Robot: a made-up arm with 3 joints. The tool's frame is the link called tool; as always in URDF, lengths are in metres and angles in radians. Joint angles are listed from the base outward. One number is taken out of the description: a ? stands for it. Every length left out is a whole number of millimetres.
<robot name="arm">
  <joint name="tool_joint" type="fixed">
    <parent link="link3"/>
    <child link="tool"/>
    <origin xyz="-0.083 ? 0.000" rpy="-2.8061 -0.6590 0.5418"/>
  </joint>
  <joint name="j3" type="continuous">
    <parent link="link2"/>
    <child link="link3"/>
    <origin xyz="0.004 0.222 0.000" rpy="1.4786 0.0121 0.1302"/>
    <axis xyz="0 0 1"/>
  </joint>
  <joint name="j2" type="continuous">
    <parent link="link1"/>
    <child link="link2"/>
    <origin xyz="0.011 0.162 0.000" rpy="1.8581 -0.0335 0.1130"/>
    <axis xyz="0 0 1"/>
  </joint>
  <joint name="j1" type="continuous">
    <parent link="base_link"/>
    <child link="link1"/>
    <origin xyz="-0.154 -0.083 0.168" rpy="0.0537 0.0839 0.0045"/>
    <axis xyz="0 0 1"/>
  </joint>
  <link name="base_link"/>
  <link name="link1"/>
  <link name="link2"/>
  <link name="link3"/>
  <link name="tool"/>
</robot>
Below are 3 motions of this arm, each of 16 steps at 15 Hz.
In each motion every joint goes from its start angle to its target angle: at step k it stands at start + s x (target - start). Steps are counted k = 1, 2, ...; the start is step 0. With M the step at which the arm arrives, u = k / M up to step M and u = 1 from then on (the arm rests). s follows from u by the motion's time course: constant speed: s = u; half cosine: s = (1 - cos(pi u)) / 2; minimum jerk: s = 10 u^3 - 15 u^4 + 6 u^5.
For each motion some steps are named. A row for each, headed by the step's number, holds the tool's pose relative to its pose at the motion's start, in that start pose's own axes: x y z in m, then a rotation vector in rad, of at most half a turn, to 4 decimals.
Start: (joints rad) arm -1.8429 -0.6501 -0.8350
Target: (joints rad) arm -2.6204 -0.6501 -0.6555
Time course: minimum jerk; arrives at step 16
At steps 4, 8, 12, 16:
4: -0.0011 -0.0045 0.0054 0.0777 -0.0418 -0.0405
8: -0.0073 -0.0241 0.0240 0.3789 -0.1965 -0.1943
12: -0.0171 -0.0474 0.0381 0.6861 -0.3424 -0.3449
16: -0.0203 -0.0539 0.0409 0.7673 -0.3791 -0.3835

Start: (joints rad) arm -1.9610 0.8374 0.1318
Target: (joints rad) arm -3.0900 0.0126 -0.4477
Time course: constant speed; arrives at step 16
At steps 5, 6, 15, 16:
5: 0.0622 0.0601 -0.0399 -0.2334 -0.0626 -0.1994
6: 0.0777 0.0701 -0.0448 -0.2695 -0.0668 -0.2453
15: 0.2334 0.1153 -0.0299 -0.3948 -0.0106 -0.6851
16: 0.2496 0.1148 -0.0214 -0.3848 0.0024 -0.7310

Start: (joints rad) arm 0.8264 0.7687 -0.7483
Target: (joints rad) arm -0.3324 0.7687 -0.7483
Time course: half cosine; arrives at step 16
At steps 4, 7, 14, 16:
4: 0.0221 0.0238 -0.0167 -0.0461 -0.0628 -0.1508
7: 0.0706 0.0544 -0.0442 -0.1267 -0.1725 -0.4144
14: 0.2004 0.0635 -0.0877 -0.3028 -0.4123 -0.9904
16: 0.2094 0.0611 -0.0895 -0.3148 -0.4286 -1.0296

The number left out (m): -0.047
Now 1 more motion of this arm.
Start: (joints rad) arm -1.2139 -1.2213 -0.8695
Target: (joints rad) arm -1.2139 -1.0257 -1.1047
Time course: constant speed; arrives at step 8
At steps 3, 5, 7, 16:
3: -0.0088 -0.0065 -0.0109 -0.0715 -0.0483 0.0673
5: -0.0140 -0.0109 -0.0181 -0.1217 -0.0799 0.1096
7: -0.0188 -0.0151 -0.0252 -0.1739 -0.1110 0.1500
16: -0.0210 -0.0172 -0.0288 -0.2007 -0.1264 0.1694

